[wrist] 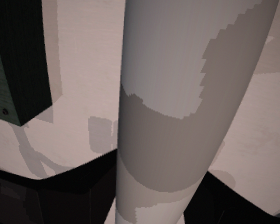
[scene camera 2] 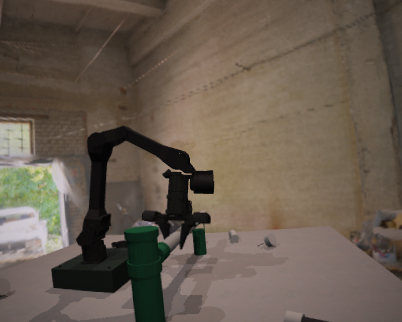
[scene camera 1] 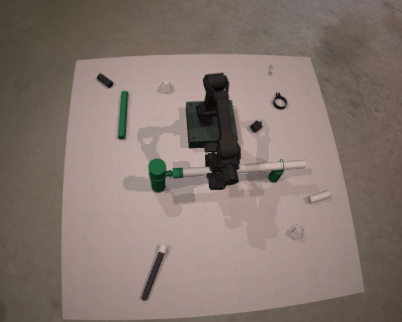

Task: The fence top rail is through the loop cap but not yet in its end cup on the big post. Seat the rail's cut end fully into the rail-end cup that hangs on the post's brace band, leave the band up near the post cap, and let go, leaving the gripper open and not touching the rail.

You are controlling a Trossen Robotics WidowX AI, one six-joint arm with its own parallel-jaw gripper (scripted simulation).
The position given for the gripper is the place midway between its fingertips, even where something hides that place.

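The wrist view shows the gripper [wrist: 154, 157], and scene camera 2 shows the gripper [scene camera 2: 174, 249] as well. A white top rail [scene camera 1: 298, 164] is visible too.
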